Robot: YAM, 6 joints.
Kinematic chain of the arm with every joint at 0, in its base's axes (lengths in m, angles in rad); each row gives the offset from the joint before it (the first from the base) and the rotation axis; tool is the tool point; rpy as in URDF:
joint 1: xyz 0 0 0.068 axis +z
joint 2: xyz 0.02 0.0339 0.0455 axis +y
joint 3: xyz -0.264 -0.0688 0 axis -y
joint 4: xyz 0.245 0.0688 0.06 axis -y
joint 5: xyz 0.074 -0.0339 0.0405 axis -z
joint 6: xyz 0.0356 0 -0.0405 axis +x
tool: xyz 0 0 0 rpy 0 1.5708 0
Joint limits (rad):
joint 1: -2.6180..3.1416
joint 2: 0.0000..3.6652
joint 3: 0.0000..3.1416
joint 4: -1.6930..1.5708
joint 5: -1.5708..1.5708
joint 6: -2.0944..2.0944
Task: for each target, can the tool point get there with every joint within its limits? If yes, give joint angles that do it. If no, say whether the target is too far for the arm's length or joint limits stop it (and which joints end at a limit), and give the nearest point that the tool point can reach.
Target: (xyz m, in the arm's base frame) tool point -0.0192 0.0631 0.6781
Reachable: yes | joints 1.5089 1.2234 2.3135 -0.3065 -0.7064 -1.4208
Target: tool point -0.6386 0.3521 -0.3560
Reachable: no: too far | nearest point -0.4770 0.2630 -0.2264 | short by 0.225 m
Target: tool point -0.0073 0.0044 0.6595
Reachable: yes | joints 0.1317 1.0418 2.2930 -0.5951 -0.1513 0.1668
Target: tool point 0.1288 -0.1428 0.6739
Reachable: yes | joints 2.3265 0.9714 2.3082 0.8343 -0.1174 0.2087
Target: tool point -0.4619 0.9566 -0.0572
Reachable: no: too far | nearest point -0.2772 0.5742 0.0124 | short by 0.430 m
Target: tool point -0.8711 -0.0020 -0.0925
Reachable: no: too far | nearest point -0.6283 -0.0003 -0.0337 | short by 0.250 m
